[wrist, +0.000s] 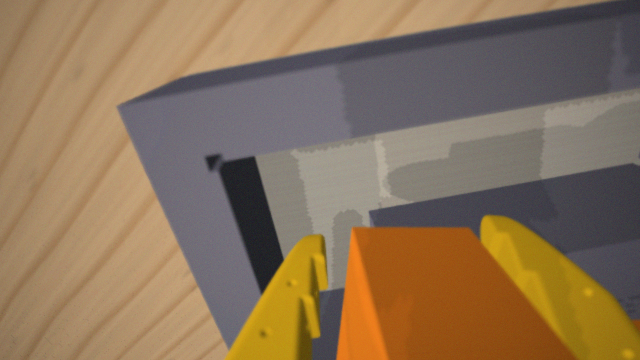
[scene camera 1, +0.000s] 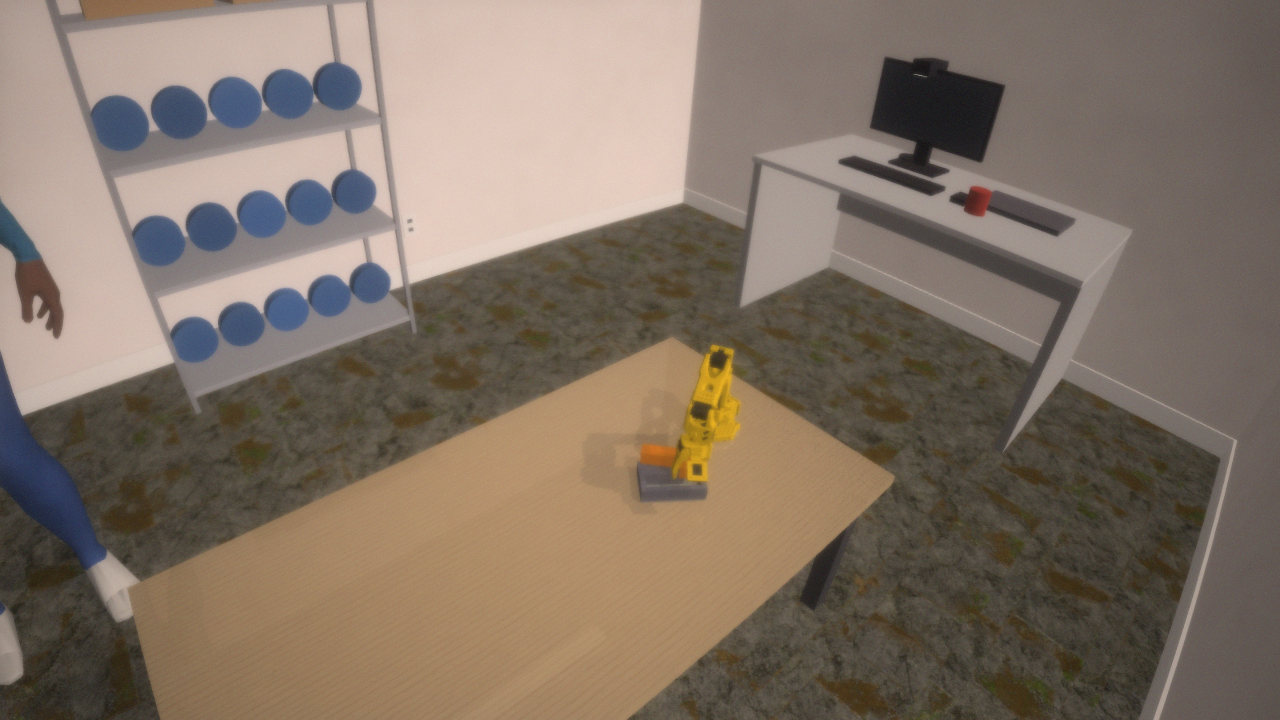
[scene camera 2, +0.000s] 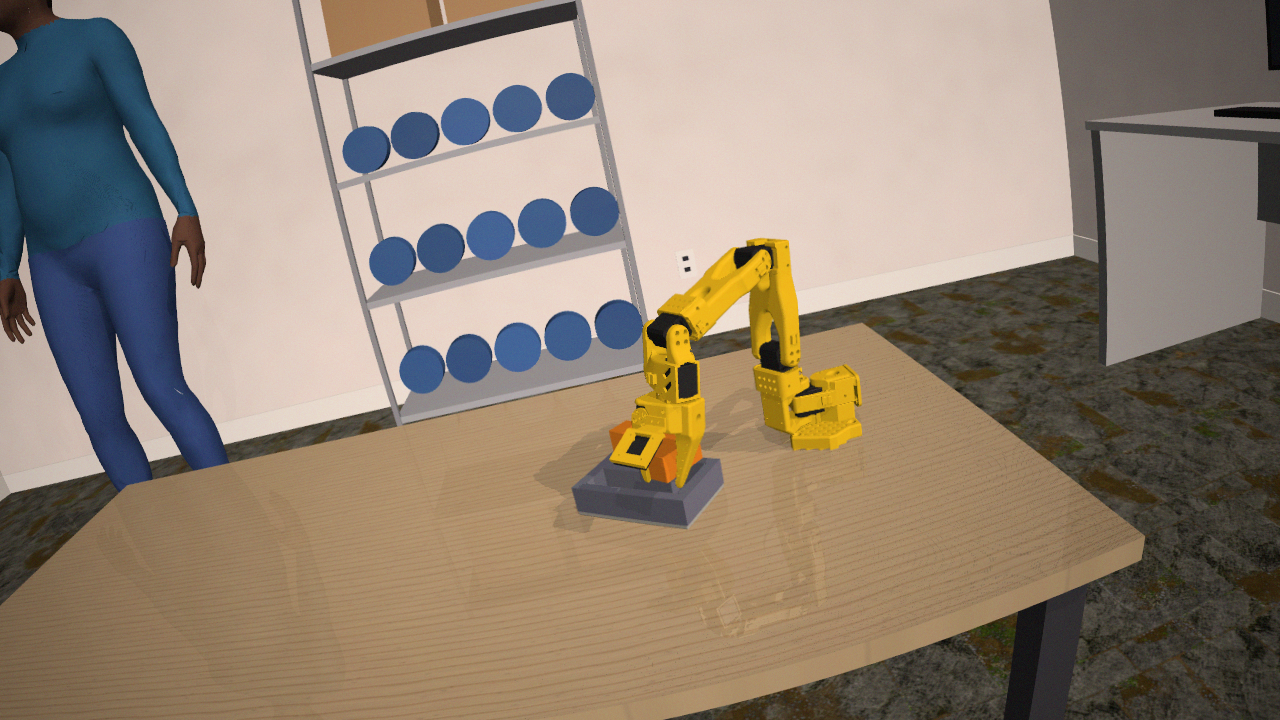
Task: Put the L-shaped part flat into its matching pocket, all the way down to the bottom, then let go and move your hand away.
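Seen in the pictures: hand at its tool point: (wrist: 325, 254) (scene camera 2: 677, 483); arm's base at its link origin: (scene camera 2: 805, 434).
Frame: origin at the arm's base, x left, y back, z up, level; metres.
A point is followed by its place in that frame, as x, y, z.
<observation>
The orange L-shaped part (scene camera 1: 657, 454) @(0.028, -0.207, 0.066) (scene camera 2: 661, 462) @(0.103, -0.184, 0.061) (wrist: 425, 295) @(0.099, -0.188, 0.054) sits at the back of the grey pocket block (scene camera 1: 671, 493) @(0.104, -0.235, 0.027) (scene camera 2: 626, 505) @(0.107, -0.230, 0.022) (wrist: 175, 150) @(0.138, -0.173, 0.036) and stands up above its rim, not down in the pocket. Part of it is hidden behind the gripper. In the wrist view the pale pocket floor shows beyond the part's end. My gripper (scene camera 2: 664, 480) @(0.101, -0.172, 0.031) (wrist: 404, 231) is partly open, its jaws on either side of one arm of the part. Gaps show between the part and both jaws near the tips, so the jaws do not press on it.
The block stands on the wooden table (scene camera 1: 429, 573) @(-0.046, -0.718, 0.000) (scene camera 2: 402, 608) @(0.195, -0.479, 0.000), in front of the arm's base (scene camera 2: 825, 431) @(0.039, 0.015, 0.017). A shelf rack with blue discs, a white desk (scene camera 1: 895, 192) and a standing person (scene camera 2: 85, 134) are beyond the table.
</observation>
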